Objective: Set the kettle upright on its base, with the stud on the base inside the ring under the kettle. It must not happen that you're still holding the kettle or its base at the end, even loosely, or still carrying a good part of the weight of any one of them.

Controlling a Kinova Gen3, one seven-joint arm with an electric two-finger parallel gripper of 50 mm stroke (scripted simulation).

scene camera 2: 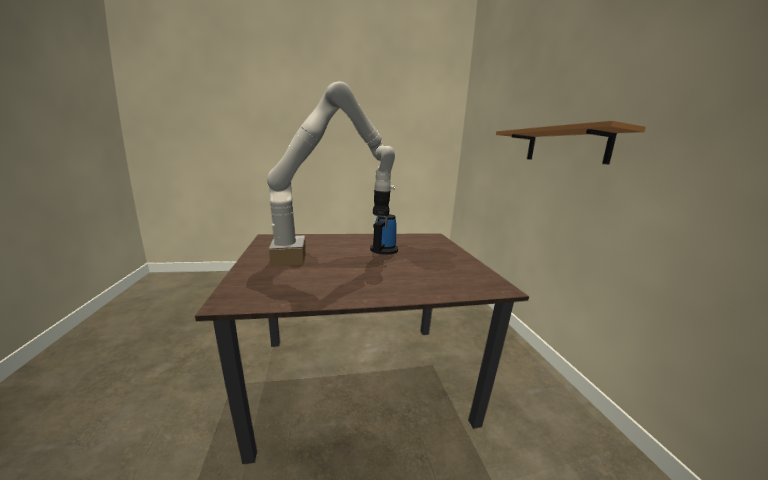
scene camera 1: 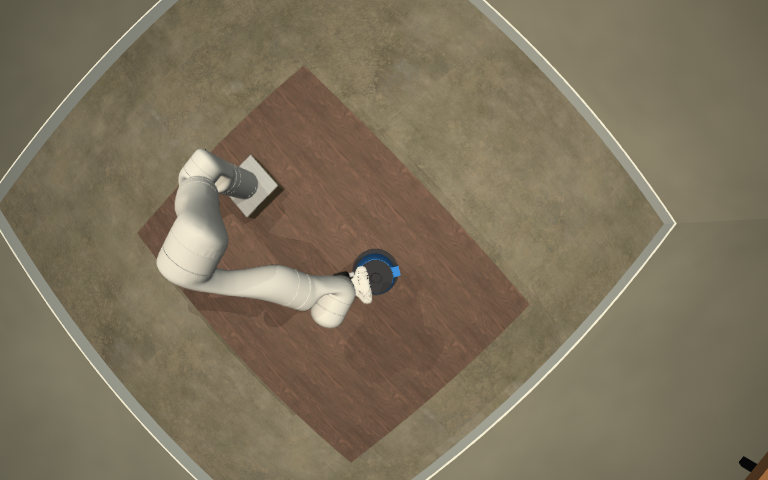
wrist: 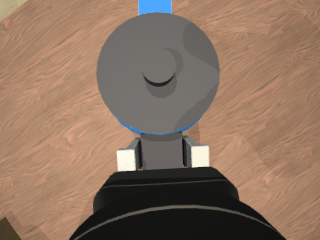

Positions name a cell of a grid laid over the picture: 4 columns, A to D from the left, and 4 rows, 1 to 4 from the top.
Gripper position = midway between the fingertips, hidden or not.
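Observation:
Kettle (scene camera 1: B3); same kettle (scene camera 2: C2). In the wrist view, the gripper (wrist: C3) and the kettle (wrist: B2).

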